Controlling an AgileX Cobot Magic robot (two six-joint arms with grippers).
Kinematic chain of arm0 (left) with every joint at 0, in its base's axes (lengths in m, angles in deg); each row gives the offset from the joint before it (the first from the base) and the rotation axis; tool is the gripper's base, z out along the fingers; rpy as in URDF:
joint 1: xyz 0 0 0.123 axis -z
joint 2: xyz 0 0 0 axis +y
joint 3: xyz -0.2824 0 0.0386 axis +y
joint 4: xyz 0.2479 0 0.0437 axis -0.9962 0 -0.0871
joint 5: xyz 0 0 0 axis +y
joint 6: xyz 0.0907 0 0.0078 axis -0.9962 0 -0.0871
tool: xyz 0 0 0 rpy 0 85 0
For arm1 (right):
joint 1: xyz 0 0 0.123 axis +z
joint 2: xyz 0 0 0 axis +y
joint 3: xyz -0.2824 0 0.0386 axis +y
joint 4: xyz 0.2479 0 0.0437 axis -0.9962 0 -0.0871
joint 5: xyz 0 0 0 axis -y
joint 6: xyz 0.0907 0 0.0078 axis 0.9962 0 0.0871
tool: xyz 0 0 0 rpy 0 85 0
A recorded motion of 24 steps. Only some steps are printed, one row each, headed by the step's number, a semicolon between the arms.
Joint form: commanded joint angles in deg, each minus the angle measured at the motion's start. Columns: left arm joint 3, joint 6, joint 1, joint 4, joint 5, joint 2; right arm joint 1, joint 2, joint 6, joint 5, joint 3, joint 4.
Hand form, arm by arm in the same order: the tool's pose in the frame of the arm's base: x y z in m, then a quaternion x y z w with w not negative. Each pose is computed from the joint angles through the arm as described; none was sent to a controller.
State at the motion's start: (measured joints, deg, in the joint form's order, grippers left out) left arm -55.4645 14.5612 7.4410 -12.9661 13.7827 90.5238; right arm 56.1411 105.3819 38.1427 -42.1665 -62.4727 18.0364
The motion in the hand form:
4: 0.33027 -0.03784 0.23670 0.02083 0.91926 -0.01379 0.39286; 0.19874 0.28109 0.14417 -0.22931 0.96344 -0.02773 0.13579
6: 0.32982 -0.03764 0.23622 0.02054 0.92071 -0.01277 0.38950; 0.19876 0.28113 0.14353 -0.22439 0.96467 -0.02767 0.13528
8: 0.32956 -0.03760 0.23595 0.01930 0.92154 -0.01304 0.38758; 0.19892 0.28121 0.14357 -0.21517 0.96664 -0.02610 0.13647
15: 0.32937 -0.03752 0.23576 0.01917 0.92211 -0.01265 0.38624; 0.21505 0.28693 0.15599 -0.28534 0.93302 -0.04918 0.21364
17: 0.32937 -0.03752 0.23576 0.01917 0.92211 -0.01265 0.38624; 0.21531 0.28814 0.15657 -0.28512 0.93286 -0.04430 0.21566
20: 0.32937 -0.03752 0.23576 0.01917 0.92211 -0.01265 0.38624; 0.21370 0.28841 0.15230 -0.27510 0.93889 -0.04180 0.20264
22: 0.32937 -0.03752 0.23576 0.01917 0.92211 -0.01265 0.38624; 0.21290 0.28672 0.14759 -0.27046 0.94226 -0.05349 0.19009
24: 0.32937 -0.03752 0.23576 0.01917 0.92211 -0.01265 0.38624; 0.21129 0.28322 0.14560 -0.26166 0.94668 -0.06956 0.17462
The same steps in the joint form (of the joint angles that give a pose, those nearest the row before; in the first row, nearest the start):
4: 0.34 0.50 -0.10 1.05 0.45 -0.56; 2.07 2.99 7.35 0.15 -0.14 1.93
6: 0.34 0.50 -0.10 1.04 0.89 -0.56; 2.07 3.10 7.95 0.15 -0.14 1.93
8: 0.34 0.50 -0.10 1.19 1.13 -0.56; 2.07 3.10 9.13 0.24 -0.14 2.04
15: 0.34 0.50 -0.10 1.19 1.30 -0.56; 2.07 3.00 9.13 1.88 -1.97 14.40
17: 0.34 0.50 -0.10 1.19 1.30 -0.56; 2.07 2.99 9.14 2.35 -2.11 14.27
20: 0.34 0.50 -0.10 1.19 1.30 -0.56; 2.07 3.55 9.14 2.15 -2.11 12.38
22: 0.34 0.50 -0.10 1.19 1.30 -0.56; 2.07 4.23 9.13 0.81 -2.11 11.72
24: 0.34 0.50 -0.10 1.19 1.30 -0.56; 2.07 4.46 9.13 -1.61 -2.11 10.75

